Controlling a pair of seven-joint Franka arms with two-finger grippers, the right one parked.
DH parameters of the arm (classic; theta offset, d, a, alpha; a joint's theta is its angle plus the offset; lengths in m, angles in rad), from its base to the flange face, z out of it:
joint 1: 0 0.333 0 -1.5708
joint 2: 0 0 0 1.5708
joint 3: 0 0.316 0.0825 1.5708
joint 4: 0 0 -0.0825 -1.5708
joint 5: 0 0.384 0 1.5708
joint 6: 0 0 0.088 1.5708
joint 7: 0 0.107 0 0
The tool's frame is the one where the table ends.
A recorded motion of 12 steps. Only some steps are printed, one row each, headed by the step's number.
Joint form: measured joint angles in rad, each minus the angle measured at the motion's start. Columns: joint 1, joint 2, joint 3, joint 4, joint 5, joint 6, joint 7.
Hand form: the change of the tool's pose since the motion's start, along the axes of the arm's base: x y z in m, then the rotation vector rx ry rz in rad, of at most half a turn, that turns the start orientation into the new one. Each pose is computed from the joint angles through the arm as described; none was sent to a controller.
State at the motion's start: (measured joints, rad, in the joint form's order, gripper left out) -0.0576 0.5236 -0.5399 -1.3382 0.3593 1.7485 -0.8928
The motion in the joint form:
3: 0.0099 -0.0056 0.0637 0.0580 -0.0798 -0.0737 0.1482
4: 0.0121 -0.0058 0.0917 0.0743 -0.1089 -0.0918 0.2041
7: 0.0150 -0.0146 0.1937 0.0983 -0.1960 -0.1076 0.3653
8: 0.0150 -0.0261 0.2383 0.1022 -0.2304 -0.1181 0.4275
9: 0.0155 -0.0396 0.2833 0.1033 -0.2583 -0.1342 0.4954
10: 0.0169 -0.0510 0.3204 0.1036 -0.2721 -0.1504 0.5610
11: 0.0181 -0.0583 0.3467 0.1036 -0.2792 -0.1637 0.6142
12: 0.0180 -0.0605 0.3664 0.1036 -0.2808 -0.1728 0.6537
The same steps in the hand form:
3: 0.0149 0.0387 0.0161 -0.0244 0.0594 -0.0478
4: 0.0205 0.0532 0.0191 -0.0366 0.0776 -0.0680
7: 0.0367 0.1003 0.0251 -0.0772 0.1013 -0.1197
8: 0.0403 0.1204 0.0305 -0.0903 0.1079 -0.1376
9: 0.0422 0.1419 0.0360 -0.0967 0.1175 -0.1613
10: 0.0431 0.1613 0.0406 -0.0943 0.1266 -0.1902
11: 0.0433 0.1756 0.0433 -0.0910 0.1357 -0.2171
12: 0.0438 0.1860 0.0433 -0.0856 0.1447 -0.2380

